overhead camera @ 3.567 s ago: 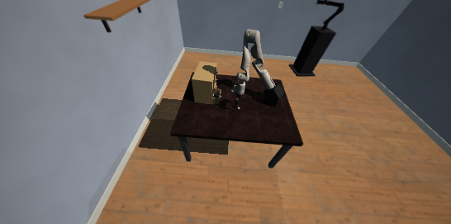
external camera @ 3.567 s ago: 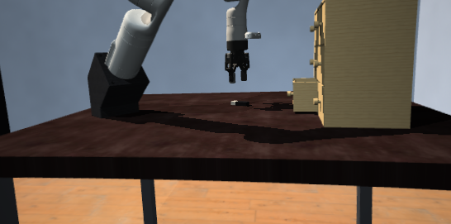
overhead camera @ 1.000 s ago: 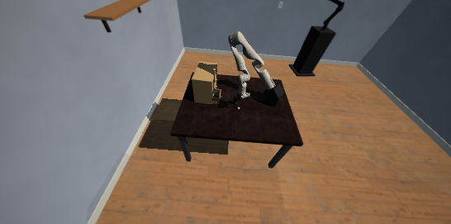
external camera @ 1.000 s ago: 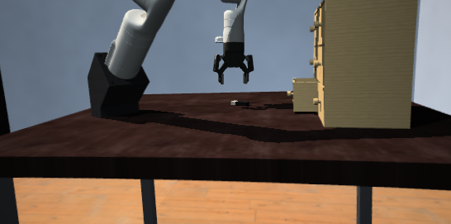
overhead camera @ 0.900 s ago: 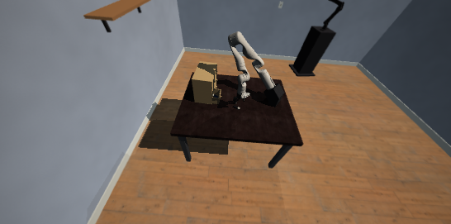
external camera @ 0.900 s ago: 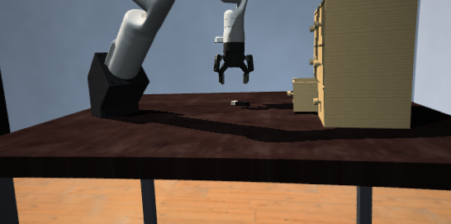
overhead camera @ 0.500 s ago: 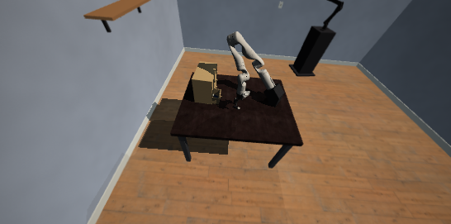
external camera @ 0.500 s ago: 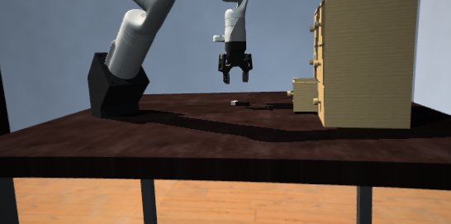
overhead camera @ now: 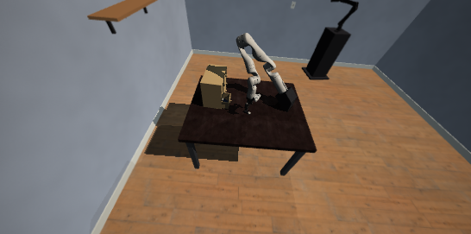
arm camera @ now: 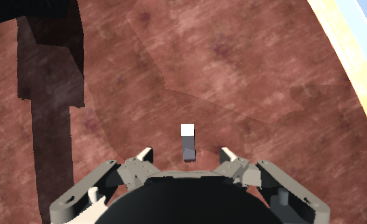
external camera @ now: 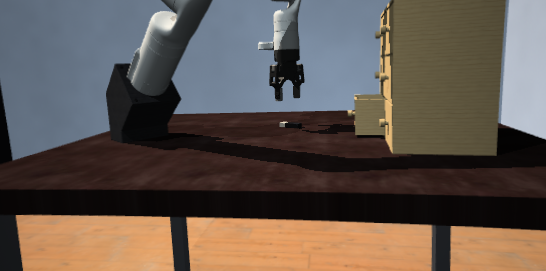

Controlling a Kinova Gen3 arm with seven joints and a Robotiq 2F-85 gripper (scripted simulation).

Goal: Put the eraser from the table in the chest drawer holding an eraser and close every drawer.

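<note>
My gripper is now 80 mm above the white eraser. Also, from my hand: blue eraser: 220 mm ahead, 170 mm to the right, 70 mm below.
</note>
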